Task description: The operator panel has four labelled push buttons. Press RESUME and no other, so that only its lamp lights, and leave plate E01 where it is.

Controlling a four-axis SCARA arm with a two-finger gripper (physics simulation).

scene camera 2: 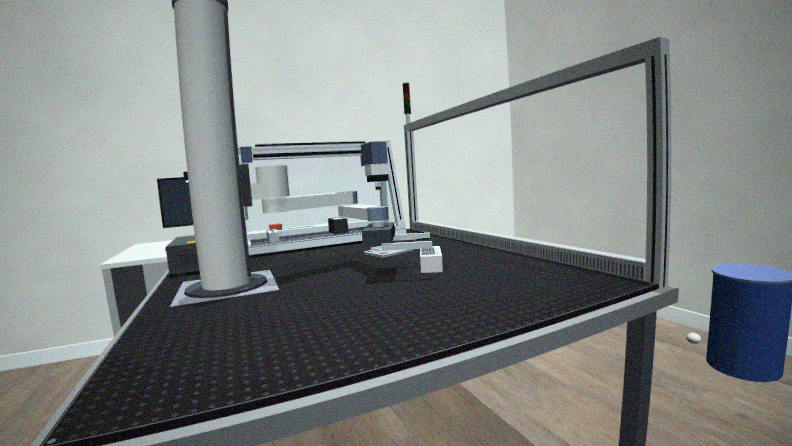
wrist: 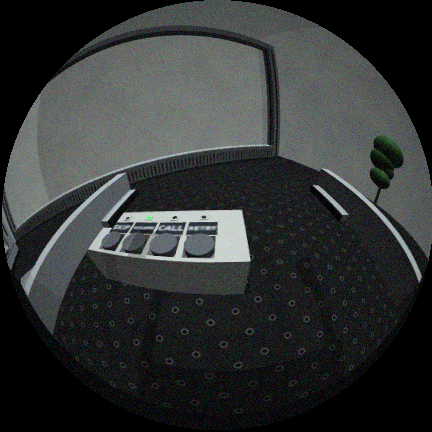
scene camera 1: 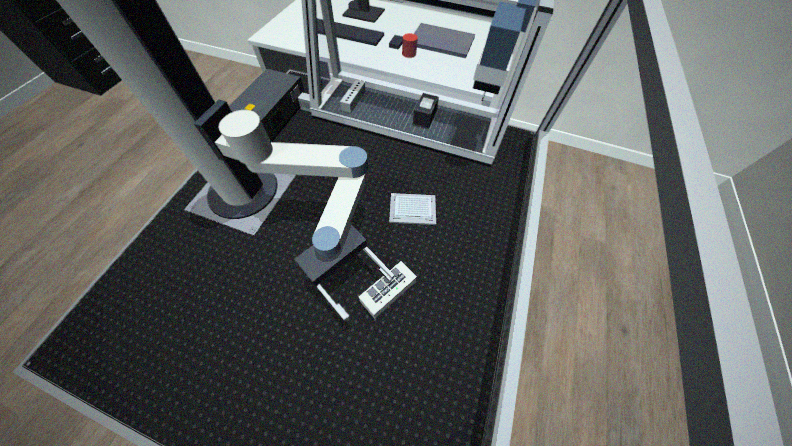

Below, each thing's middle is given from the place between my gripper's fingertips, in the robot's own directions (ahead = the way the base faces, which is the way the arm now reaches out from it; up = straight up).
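The white operator panel (scene camera 1: 375, 305) is 70 mm below my hand, 30 mm ahead of it and 60 mm to the left of it. Going by their middles, the white operator panel is the nearest to my hand of the things named here. I also see plate E01 (scene camera 1: 405, 206), which is 80 mm below my hand, 370 mm to the left of it and 10 mm ahead of it.
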